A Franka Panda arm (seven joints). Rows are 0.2 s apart.
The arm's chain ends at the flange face. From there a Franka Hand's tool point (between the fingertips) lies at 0.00 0.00 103.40 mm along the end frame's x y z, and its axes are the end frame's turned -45 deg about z.
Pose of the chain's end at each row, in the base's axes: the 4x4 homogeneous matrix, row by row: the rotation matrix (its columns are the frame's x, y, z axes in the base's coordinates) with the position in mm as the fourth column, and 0 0 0 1 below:
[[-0.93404 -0.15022 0.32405 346.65], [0.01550 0.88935 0.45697 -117.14], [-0.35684 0.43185 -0.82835 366.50], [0 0 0 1]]
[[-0.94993 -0.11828 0.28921 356.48], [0.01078 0.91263 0.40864 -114.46], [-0.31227 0.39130 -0.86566 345.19], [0 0 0 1]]
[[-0.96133 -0.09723 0.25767 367.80], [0.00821 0.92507 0.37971 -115.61], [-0.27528 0.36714 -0.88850 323.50], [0 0 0 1]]
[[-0.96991 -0.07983 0.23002 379.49], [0.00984 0.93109 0.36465 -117.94], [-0.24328 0.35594 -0.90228 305.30], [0 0 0 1]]
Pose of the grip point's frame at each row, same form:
[[-0.55424 -0.76669 0.32405 380.16], [-0.61791 0.63983 0.45697 -69.89], [-0.55769 0.05304 -0.82835 280.85], [0 0 0 1]]
[[-0.58807 -0.75534 0.28921 386.38], [-0.63770 0.65295 0.40864 -72.21], [-0.49750 0.05588 -0.86566 255.68], [0 0 0 1]]
[[-0.61101 -0.74851 0.25767 394.44], [-0.64832 0.65993 0.37971 -76.35], [-0.45426 0.06495 -0.88850 231.63], [0 0 0 1]]
[[-0.62938 -0.74228 0.23002 403.27], [-0.65142 0.66534 0.36465 -80.24], [-0.42371 0.07966 -0.90228 212.00], [0 0 0 1]]

